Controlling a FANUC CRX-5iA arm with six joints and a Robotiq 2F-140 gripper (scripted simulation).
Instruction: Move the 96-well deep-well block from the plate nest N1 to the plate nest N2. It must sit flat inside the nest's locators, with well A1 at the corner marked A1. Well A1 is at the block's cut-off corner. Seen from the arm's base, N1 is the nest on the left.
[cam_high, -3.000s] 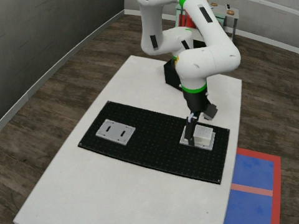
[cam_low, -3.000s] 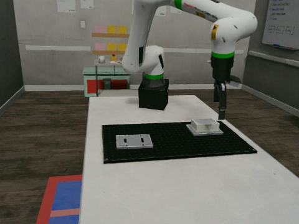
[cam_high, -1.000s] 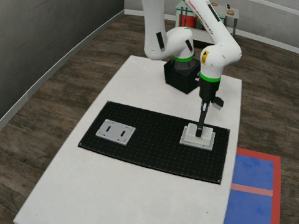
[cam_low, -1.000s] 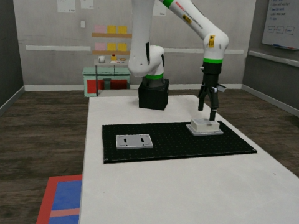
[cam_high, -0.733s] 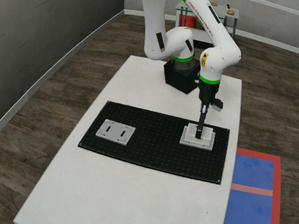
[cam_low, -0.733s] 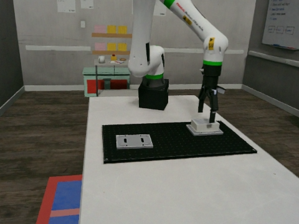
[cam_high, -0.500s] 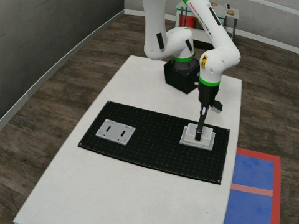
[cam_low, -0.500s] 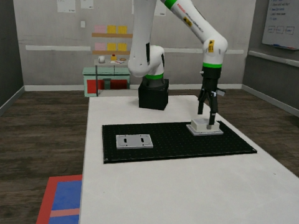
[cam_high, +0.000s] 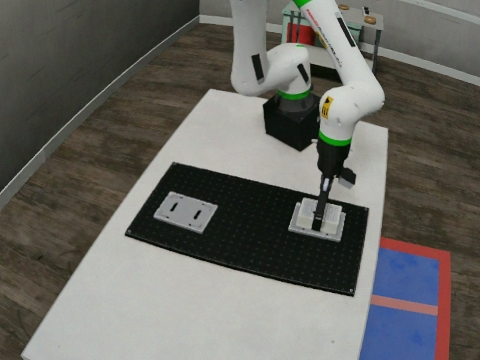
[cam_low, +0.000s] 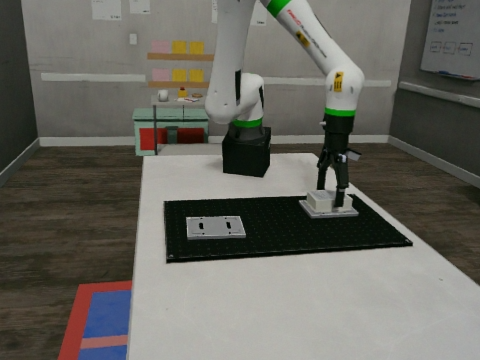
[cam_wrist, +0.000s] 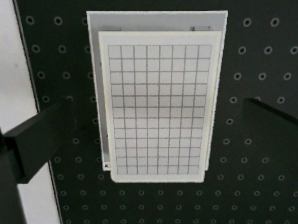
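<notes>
Now: the white 96-well deep-well block 20 mm below my hand. Also, from my hand: grey plate nest (50 mm below).
</notes>
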